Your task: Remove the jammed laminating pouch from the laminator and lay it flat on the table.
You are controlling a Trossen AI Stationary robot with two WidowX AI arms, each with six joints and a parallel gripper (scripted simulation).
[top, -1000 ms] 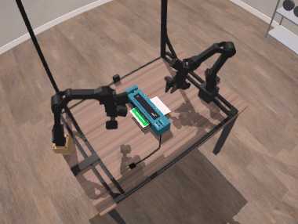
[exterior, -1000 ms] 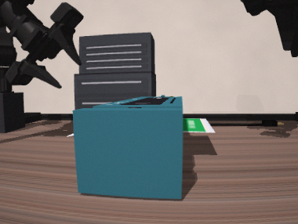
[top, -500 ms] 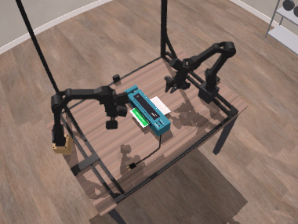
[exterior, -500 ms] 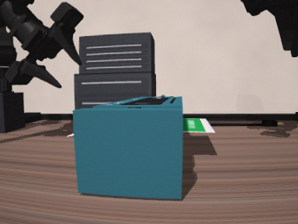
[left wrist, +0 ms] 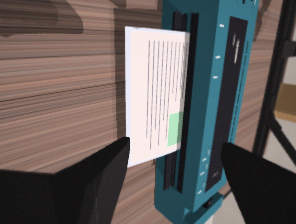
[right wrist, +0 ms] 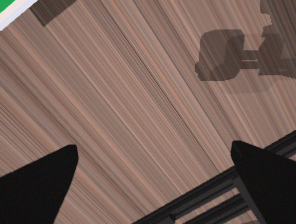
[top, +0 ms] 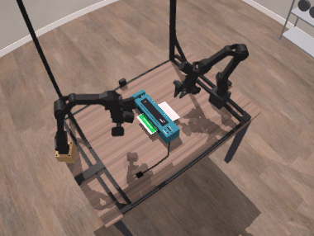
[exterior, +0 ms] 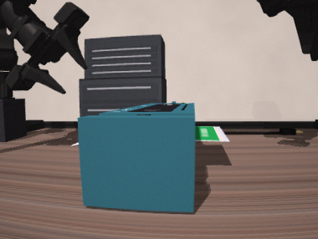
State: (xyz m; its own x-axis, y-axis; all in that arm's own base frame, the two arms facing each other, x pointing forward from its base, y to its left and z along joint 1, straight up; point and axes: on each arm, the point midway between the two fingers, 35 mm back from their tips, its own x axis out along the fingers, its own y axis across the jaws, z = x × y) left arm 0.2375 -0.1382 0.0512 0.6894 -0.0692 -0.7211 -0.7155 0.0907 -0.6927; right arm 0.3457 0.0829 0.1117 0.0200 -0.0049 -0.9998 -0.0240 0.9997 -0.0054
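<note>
The release key lies 230 mm behind my right hand, 190 mm to the left of it and 120 mm below it. Round my right hand: plug: 230 mm ahead, 190 mm below.
</note>
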